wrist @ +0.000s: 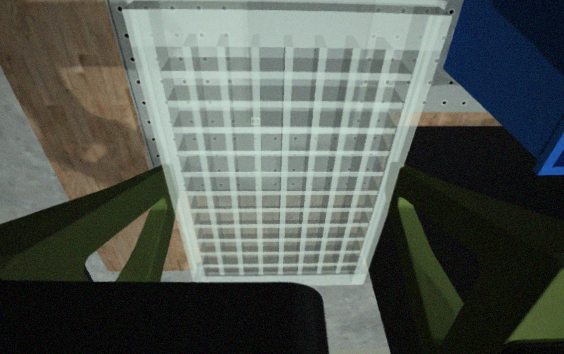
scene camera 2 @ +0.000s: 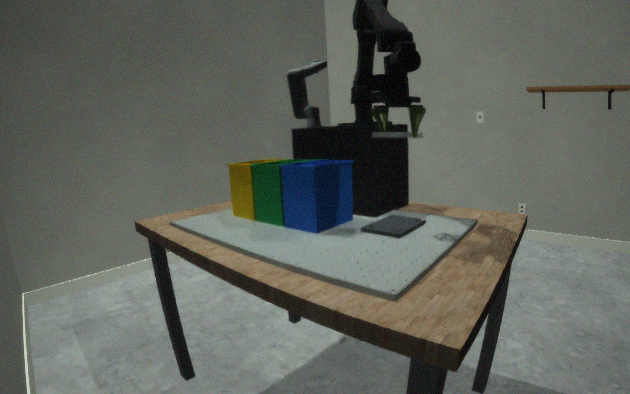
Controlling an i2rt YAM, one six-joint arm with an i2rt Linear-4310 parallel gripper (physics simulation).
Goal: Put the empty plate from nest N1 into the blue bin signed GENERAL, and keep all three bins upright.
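Frame: origin at the arm's base, x ahead, y left, z up, level; metres.
Seen in the pictures: gripper, fingertip midpoint: (wrist: 281,176) (scene camera 2: 399,136); arm's base, origin of the base link: (scene camera 2: 364,125).
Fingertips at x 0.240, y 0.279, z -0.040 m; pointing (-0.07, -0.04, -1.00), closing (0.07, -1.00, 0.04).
Observation:
Offsets run from my fingertips to a thing's top centre. Level surfaces: height alone.
A clear plate @(dx +0.001, dy +0.000, dz +0.012 m) (scene camera 2: 395,135) (wrist: 288,105) with a grid of empty wells is held level, high above the table. My gripper (scene camera 2: 399,131) (wrist: 281,176) is shut on its two long sides with green fingers. The blue bin @(dx +0.044, dy -0.246, dz -0.070 m) (scene camera 2: 299,202) (wrist: 505,65) stands upright, lower and to the left of the plate in the scene view and at the right edge in the wrist view. The green bin @(dx +0.052, dy -0.377, dz -0.070 m) (scene camera 2: 267,195) and the yellow bin @(dx +0.060, dy -0.508, dz -0.070 m) (scene camera 2: 241,192) stand upright beside it in a row. The bins' signs are not readable here. A dark flat nest @(dx -0.038, dy -0.038, dz -0.235 m) (scene camera 2: 394,226) lies bare; its label is not readable.
The bins and nest stand on a grey perforated board @(dz -0.249 m) (scene camera 2: 350,260) on a wooden table @(dz -0.262 m) (scene camera 2: 450,300). A tall black block (scene camera 2: 380,175) stands behind the bins, below the plate. A second grey arm-like fixture (scene camera 2: 298,95) rises at the back left of it.

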